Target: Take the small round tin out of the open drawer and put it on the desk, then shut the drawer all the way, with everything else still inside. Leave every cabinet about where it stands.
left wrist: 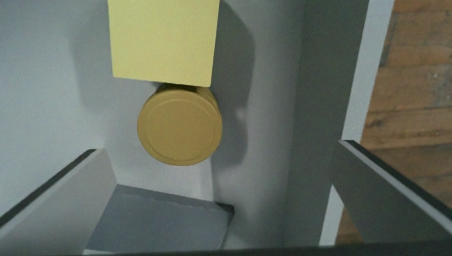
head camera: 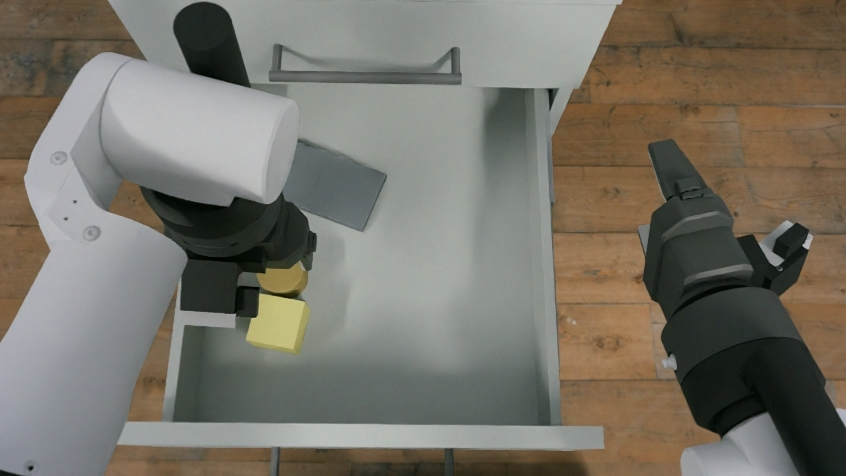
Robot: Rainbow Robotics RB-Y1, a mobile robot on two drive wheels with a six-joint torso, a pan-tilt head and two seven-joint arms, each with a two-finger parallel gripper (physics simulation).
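Places are measured from the robot's base along level axes (x ahead, y left, z up), in centimetres.
Pixels of known places: left gripper, fingertip midpoint: (left wrist: pixel 222 162); right gripper, fingertip midpoint: (head camera: pixel 653 188).
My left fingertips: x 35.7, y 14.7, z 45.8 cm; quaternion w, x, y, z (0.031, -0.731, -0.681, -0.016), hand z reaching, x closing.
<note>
For each thing: its middle in the pictures, then the offset to it from my left fingertips.
- small round tin at the middle of its body: (left wrist: pixel 182 120) (head camera: pixel 283 273) dx -0.2, dy -2.2, dz -4.9 cm
- yellow block at the middle of its body: (left wrist: pixel 169 30) (head camera: pixel 279 324) dx -5.6, dy -1.9, dz -4.8 cm
- flat grey box at the middle of its body: (left wrist: pixel 158 226) (head camera: pixel 324 184) dx +10.1, dy -6.4, dz -6.2 cm
The small round tin (head camera: pixel 285 280) (left wrist: pixel 180 126), dark yellow, stands in the open drawer (head camera: pixel 360 435) (left wrist: pixel 367 75), close against a pale yellow block. The head camera sees it partly covered by the left gripper. My left gripper (head camera: pixel 289 243) (left wrist: pixel 222 162) is open, low over the drawer, with the tin below and between its widely spread fingers; they do not grip it. In the left wrist view the tin lies a little left of the middle between the fingers. My right gripper (head camera: pixel 654 188) is open and empty, out to the right of the drawer. I cannot make out the desk top.
The yellow block (head camera: pixel 276 323) (left wrist: pixel 162 42) stands in the drawer beside the tin. A flat grey box (head camera: pixel 337 186) (left wrist: pixel 160 220) lies on its other side. The drawer side wall is close to one left finger. A closed white front with a bar handle (head camera: pixel 365 76) is above the drawer.
</note>
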